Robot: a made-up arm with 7 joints. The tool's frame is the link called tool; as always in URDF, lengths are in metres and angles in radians. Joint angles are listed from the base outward.
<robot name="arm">
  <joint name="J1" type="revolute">
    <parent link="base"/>
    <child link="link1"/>
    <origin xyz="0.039 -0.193 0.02"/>
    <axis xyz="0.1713 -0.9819 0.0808"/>
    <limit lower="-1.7" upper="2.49"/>
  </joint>
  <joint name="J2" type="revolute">
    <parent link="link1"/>
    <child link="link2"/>
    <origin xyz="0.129 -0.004 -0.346"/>
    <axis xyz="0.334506 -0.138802 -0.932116"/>
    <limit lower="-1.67" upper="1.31"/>
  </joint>
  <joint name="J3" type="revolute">
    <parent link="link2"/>
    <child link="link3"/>
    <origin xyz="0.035 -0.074 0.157"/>
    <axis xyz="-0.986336 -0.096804 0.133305"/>
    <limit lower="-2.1" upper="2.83"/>
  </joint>
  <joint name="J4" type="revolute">
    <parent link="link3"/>
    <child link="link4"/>
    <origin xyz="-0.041 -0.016 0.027"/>
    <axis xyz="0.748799 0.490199 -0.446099"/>
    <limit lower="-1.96" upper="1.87"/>
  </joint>
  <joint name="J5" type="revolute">
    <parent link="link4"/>
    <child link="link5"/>
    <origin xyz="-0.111 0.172 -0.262"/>
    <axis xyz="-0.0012 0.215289 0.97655"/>
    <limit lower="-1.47" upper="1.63"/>
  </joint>
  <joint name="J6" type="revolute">
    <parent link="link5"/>
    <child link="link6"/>
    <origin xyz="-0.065 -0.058 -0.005"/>
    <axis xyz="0 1 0"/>
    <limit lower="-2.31" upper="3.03"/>
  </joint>
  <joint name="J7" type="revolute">
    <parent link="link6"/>
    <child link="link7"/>
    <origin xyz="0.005 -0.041 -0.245"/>
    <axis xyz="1 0 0"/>
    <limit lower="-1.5" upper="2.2"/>
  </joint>
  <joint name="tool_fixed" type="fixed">
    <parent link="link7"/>
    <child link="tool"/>
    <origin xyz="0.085 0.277 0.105" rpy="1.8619 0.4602 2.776"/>
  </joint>
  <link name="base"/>
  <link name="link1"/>
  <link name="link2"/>
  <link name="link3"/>
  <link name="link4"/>
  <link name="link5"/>
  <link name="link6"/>
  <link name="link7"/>
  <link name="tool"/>
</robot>
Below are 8 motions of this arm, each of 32 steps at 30 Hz.
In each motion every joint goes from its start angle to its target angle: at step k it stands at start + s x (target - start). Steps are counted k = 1, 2, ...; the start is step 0. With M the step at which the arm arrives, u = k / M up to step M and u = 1 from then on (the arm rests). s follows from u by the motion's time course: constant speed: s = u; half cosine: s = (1 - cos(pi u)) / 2; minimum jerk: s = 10 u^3 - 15 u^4 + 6 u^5.
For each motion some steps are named. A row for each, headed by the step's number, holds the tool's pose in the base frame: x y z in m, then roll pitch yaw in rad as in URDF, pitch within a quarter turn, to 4 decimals.
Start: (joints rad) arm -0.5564 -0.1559 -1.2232 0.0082 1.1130 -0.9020 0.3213
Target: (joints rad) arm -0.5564 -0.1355 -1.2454 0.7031 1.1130 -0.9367 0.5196
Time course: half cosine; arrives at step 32
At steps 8, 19, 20, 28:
8: 0.0319 -0.0106 0.0571 -0.0028 -0.2276 2.4762
19: 0.1188 -0.1032 0.0971 -0.1680 -0.5787 2.3962
20: 0.1261 -0.1124 0.0985 -0.1837 -0.6111 2.3901
28: 0.1654 -0.1665 0.0993 -0.2787 -0.7996 2.3600

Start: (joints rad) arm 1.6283 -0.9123 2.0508 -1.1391 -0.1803 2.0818 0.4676
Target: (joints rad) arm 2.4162 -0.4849 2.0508 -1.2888 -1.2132 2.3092 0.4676
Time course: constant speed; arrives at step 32
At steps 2, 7, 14, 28, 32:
2: -0.1802 -0.3098 0.4910 0.3740 0.0389 -0.6559
7: -0.2171 -0.3458 0.4710 0.3728 -0.0101 -0.5510
14: -0.2605 -0.3927 0.4344 0.3507 -0.0900 -0.4022
28: -0.3158 -0.4690 0.3425 0.2152 -0.2682 -0.0952
32: -0.3241 -0.4855 0.3140 0.1503 -0.3170 -0.0038

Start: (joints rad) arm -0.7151 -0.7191 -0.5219 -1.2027 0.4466 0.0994 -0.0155
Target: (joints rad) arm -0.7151 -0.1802 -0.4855 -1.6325 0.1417 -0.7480 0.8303
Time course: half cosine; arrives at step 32
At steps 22, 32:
22: -0.1202 -0.3504 -0.4761 1.5357 0.6265 -2.3382
32: -0.0941 -0.3999 -0.4221 1.4244 0.7493 -2.3366

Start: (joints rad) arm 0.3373 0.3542 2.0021 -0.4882 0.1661 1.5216 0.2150
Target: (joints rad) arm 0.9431 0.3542 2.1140 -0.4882 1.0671 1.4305 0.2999
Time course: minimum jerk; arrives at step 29
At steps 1, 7, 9, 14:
1: -0.0519 -0.7321 -0.1730 -2.3153 0.8494 2.3895
7: -0.0496 -0.7205 -0.1674 -2.3108 0.8498 2.3440
9: -0.0474 -0.7099 -0.1626 -2.3099 0.8482 2.3015
14: -0.0387 -0.6701 -0.1456 -2.3258 0.8262 2.1349

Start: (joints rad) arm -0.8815 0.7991 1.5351 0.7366 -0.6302 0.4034 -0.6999
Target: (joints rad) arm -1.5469 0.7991 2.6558 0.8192 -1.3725 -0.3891 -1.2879
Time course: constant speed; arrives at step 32
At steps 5, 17, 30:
5: -0.7249 -0.5589 -0.3481 -1.6936 0.3186 2.6066
17: -0.5554 -0.7794 0.1587 -1.0311 -0.1969 -3.0733
30: -0.0528 -0.7041 0.4293 -0.8599 -0.8751 -2.3846

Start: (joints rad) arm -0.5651 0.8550 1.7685 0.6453 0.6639 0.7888 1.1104
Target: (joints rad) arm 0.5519 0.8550 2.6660 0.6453 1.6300 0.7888 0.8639
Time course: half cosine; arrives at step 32
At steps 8, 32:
8: -0.2456 -0.4049 -0.3772 2.9335 -0.0708 1.3841
32: 0.0366 -0.4490 -0.4174 -3.0797 -0.2988 1.5563

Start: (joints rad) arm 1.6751 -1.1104 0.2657 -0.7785 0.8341 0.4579 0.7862
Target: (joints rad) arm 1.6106 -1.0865 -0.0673 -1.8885 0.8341 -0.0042 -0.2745
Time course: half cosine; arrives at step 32
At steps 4, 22, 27, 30, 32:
4: 0.4988 -0.2724 0.3582 -2.2591 0.3328 -1.9454
22: 0.5196 -0.2716 0.6630 -1.1435 -0.5865 -2.1105
27: 0.4934 -0.2182 0.7442 -0.7897 -0.7074 -2.3050
30: 0.4825 -0.1981 0.7669 -0.6711 -0.7313 -2.3763
32: 0.4803 -0.1940 0.7712 -0.6476 -0.7351 -2.3907

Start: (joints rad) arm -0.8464 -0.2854 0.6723 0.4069 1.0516 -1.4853 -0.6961
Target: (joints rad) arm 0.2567 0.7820 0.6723 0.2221 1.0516 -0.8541 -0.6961
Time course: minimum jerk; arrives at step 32
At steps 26, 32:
26: 0.3282 0.1204 -0.6437 2.8819 1.2658 -2.5952
32: 0.3685 0.1277 -0.6280 2.8655 1.2990 -2.6479

